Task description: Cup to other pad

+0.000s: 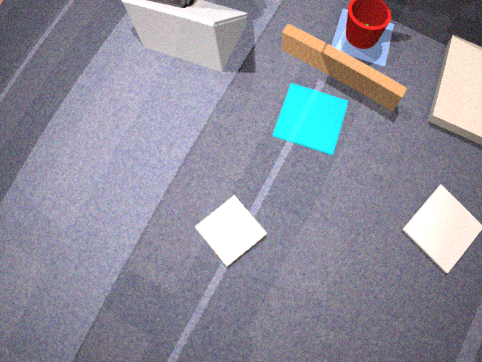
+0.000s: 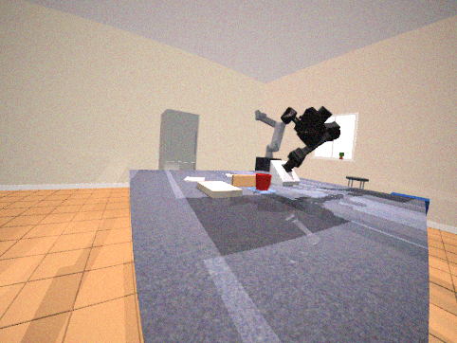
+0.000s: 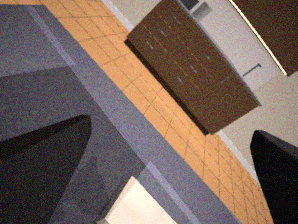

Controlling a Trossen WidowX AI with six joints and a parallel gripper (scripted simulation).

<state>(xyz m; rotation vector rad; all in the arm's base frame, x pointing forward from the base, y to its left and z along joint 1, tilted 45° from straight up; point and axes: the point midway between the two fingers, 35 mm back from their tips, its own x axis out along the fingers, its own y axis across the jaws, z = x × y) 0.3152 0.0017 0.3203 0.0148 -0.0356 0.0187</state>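
Now: gripper tip 240 mm above the cup, 150 mm to the left of it and 60 mm past it. Also, from my gripper tip: cyan pad: 330 mm to the right, 280 mm below, 110 mm behind; then orange wooden bar: 260 mm below, 240 mm to the right, 80 mm behind.
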